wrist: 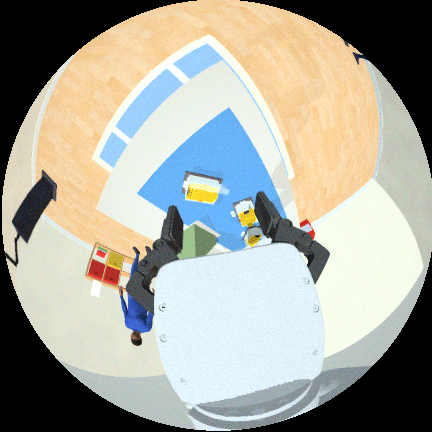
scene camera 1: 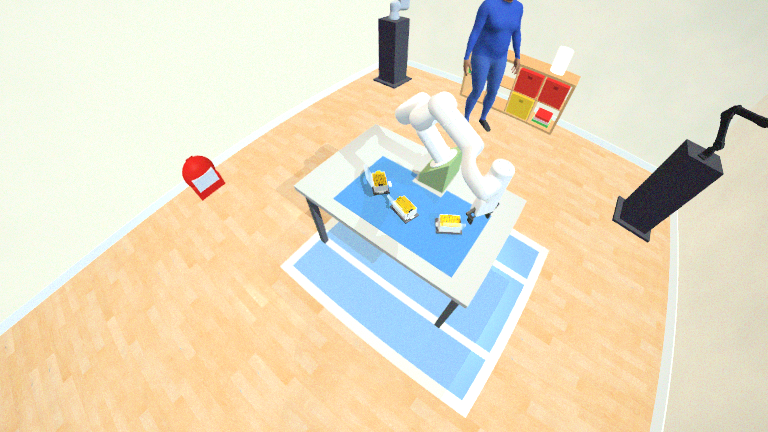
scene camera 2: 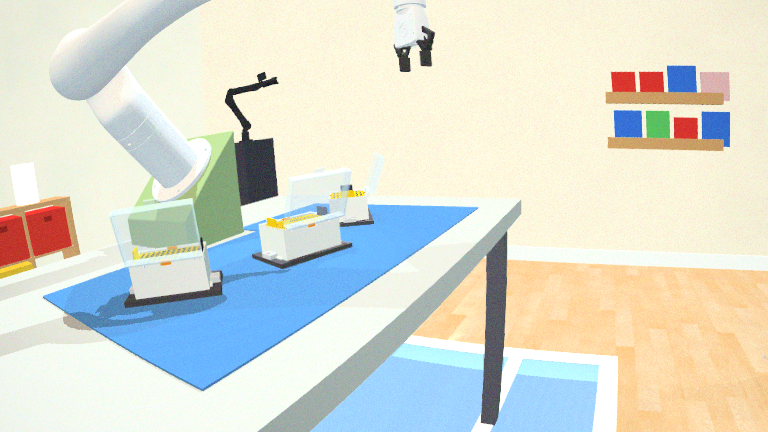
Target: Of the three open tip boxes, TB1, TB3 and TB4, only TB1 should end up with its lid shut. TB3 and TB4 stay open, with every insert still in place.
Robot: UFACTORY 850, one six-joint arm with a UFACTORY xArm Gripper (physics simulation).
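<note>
Three white tip boxes with yellow inserts stand on dark bases on the blue mat (scene camera 1: 429,249) (scene camera 2: 257,322) (wrist: 220,150). Labels are too small to read, so I cannot tell which is TB1, TB3 or TB4. The box nearest scene camera 2 (scene camera 1: 379,183) (scene camera 2: 170,279) (wrist: 255,237), the middle box (scene camera 1: 404,207) (scene camera 2: 301,239) (wrist: 246,215) and the far box (scene camera 1: 449,222) (scene camera 2: 353,208) (wrist: 202,192) all have clear lids standing open. A yellow insert shows in each. My gripper (scene camera 1: 479,215) (scene camera 2: 415,64) (wrist: 217,206) is open and empty, high above the mat's far-box end.
The green robot base (scene camera 1: 441,177) (scene camera 2: 222,188) (wrist: 197,241) stands at the table's back edge, beside the mat. The raised clear lids stick up above the boxes. The pale table (scene camera 1: 343,166) (scene camera 2: 375,322) (wrist: 122,182) borders the mat.
</note>
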